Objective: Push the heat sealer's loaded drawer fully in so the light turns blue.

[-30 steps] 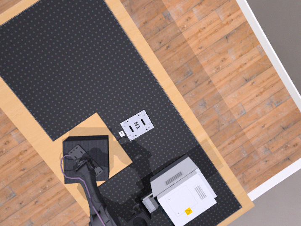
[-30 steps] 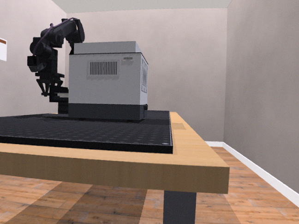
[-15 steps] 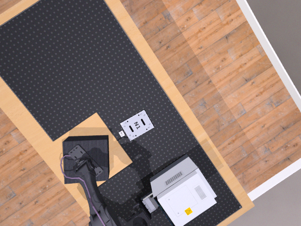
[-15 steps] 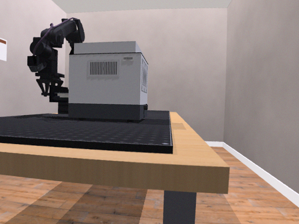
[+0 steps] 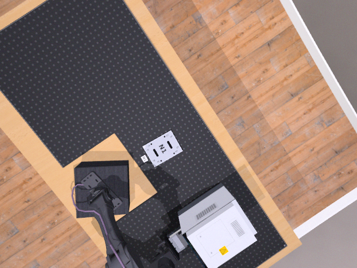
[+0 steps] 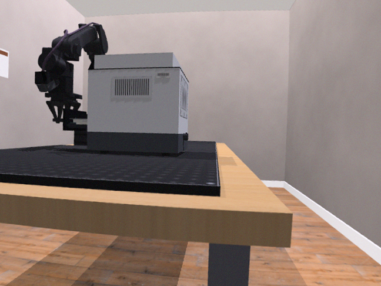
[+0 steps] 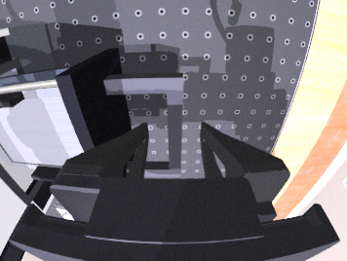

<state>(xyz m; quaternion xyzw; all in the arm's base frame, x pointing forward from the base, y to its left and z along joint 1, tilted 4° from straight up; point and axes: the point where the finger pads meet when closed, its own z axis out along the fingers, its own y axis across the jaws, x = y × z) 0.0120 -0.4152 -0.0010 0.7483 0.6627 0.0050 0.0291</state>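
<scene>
Now: the sealer drawer 11 cm ahead of my hand, 2 cm to the right of it and 1 cm below it. Also, from my hand: tag (39 cm to the left, 21 cm ahead, 10 cm below).
</scene>
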